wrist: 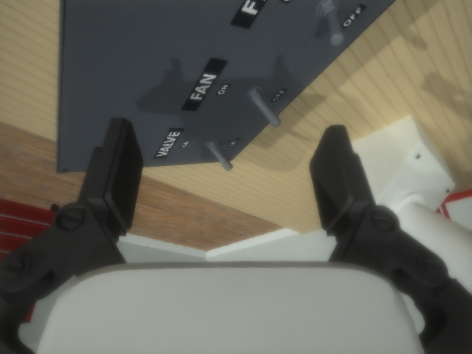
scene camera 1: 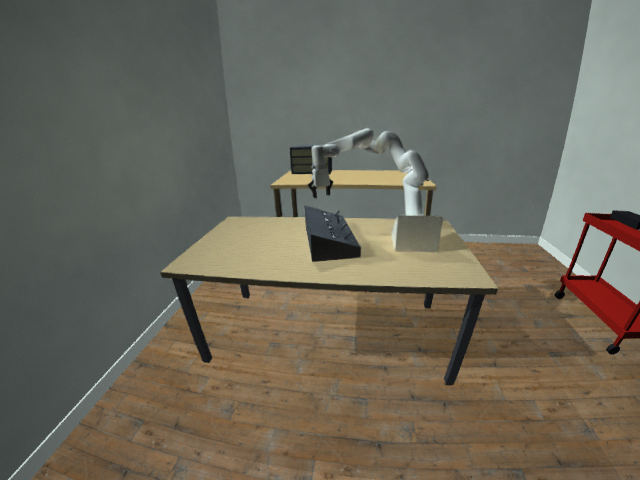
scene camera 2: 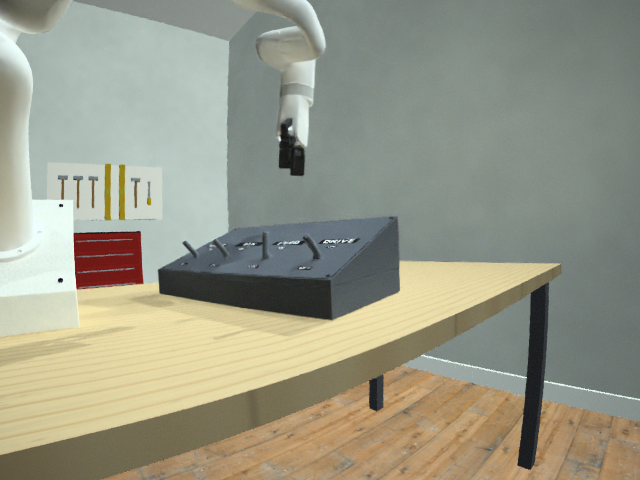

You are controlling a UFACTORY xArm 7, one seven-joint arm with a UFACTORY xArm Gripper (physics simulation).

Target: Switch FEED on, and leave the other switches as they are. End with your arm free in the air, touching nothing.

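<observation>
Dark sloped switch console in the pictures. My gripper there too, and again in the wrist view.
</observation>
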